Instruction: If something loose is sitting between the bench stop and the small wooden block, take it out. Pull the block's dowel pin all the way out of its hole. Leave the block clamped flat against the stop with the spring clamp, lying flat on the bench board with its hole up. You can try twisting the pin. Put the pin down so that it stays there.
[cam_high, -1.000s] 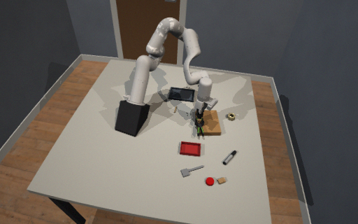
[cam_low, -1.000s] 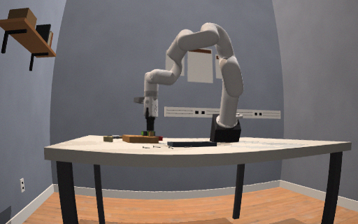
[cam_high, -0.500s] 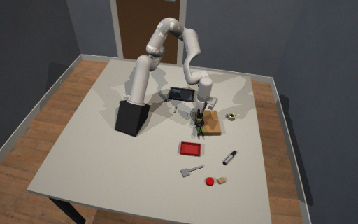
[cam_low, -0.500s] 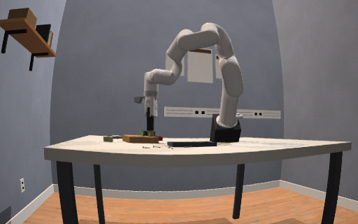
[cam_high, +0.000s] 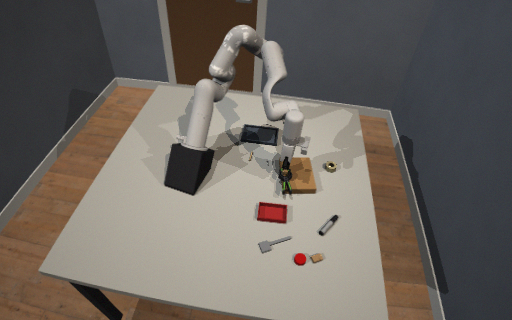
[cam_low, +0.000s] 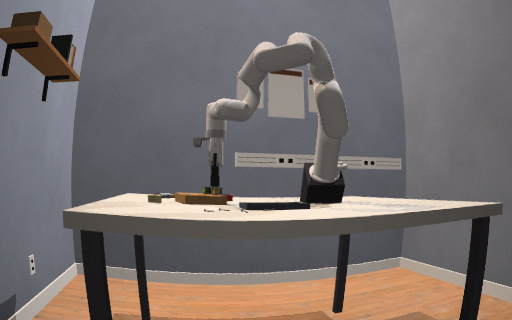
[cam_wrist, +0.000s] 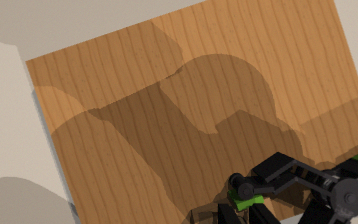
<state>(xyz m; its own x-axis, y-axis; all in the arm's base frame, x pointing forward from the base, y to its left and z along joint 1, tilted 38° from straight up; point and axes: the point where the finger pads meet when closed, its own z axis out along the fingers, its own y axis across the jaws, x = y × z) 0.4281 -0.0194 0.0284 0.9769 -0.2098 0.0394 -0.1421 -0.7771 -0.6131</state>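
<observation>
Right now the dowel pin is 2 cm below my hand. Also, from my hand: red tray (4 cm behind, 23 cm to the right, 7 cm below); then small wooden block (4 cm below); then loose dowel (17 cm behind, 10 cm to the left, 8 cm below).
</observation>
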